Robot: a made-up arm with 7 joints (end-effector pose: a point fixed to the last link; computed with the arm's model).
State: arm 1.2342 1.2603 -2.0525 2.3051 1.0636 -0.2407 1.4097
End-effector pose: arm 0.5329 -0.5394 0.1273 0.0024 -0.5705 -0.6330 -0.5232
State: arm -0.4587 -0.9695 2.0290 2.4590 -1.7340 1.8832 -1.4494
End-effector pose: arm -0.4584 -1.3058 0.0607 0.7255 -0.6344 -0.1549 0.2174
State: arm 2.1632 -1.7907 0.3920 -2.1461 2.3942 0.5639 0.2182
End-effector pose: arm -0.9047 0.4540 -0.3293 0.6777 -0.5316 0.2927 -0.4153
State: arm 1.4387 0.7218 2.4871 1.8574 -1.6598 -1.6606 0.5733
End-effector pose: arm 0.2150 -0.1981 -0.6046 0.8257 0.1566 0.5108 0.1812
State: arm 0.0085 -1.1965 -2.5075 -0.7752 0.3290 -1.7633 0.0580
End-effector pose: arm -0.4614 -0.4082 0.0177 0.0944 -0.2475 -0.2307 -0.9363
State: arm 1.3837 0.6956 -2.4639 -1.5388 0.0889 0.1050 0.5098
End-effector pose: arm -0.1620 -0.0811 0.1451 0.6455 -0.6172 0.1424 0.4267
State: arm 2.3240 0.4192 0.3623 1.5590 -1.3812 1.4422 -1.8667
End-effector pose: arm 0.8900 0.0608 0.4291 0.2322 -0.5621 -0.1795 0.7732
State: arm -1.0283 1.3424 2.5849 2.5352 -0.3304 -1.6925 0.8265
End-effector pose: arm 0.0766 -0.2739 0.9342 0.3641 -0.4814 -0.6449 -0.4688
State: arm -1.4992 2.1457 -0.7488 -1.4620 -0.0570 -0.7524 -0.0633
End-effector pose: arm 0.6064 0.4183 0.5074 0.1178 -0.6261 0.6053 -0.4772
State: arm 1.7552 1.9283 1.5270 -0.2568 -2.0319 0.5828 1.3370
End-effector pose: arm 0.8539 0.0494 -0.6509 0.2645 -0.2445 0.2239 -0.9056
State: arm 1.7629 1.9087 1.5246 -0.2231 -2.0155 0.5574 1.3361
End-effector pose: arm 0.8543 0.0778 -0.6249 0.2925 -0.2273 0.2344 -0.8988
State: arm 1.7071 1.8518 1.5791 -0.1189 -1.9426 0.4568 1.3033
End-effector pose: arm 0.8220 0.1079 -0.5601 0.3740 -0.2070 0.2554 -0.8672
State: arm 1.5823 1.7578 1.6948 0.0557 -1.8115 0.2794 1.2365
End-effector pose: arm 0.7451 0.1082 -0.4685 0.4918 -0.1968 0.2844 -0.7991
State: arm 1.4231 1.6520 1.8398 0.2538 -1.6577 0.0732 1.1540
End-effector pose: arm 0.6556 0.0533 -0.3835 0.5920 -0.2073 0.3120 -0.7136
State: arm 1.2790 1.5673 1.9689 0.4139 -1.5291 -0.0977 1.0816
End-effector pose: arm 0.5934 -0.0272 -0.3248 0.6451 -0.2314 0.3289 -0.6498
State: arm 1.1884 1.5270 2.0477 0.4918 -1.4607 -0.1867 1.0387
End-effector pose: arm 0.5651 -0.0850 -0.2960 0.6580 -0.2566 0.3339 -0.6243
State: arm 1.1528 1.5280 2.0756 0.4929 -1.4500 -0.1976 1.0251
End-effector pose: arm 0.5598 -0.1071 -0.2918 0.6486 -0.2760 0.3322 -0.6267
